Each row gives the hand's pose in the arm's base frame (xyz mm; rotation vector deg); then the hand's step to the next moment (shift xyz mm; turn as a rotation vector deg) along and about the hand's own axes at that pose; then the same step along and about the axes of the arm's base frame.
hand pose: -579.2 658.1 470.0 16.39 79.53 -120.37
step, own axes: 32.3 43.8 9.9 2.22 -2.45 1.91
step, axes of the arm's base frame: 1.3 -32.5 -44.7 -2.93 -1.83 1.62
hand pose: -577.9 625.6 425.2 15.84 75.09 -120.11
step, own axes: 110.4 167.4 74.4 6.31 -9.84 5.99
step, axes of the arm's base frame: 29.6 -158.8 -140.2 -10.03 -4.84 6.96
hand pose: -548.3 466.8 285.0 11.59 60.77 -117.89
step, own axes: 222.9 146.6 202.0 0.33 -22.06 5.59
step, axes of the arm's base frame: -4.0 -328.2 -65.1 -14.82 2.99 17.02
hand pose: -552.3 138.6 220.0 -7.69 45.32 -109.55
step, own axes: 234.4 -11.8 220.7 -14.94 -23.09 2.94
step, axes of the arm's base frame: -27.3 -297.4 120.9 -9.46 17.40 19.31
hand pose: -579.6 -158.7 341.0 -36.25 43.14 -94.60
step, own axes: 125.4 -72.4 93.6 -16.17 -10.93 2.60
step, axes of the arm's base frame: -0.7 -126.3 117.3 -1.77 16.98 9.81
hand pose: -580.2 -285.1 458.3 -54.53 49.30 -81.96
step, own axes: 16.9 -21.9 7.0 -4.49 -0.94 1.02
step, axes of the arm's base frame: -2.6 -15.1 24.1 0.62 4.56 0.93
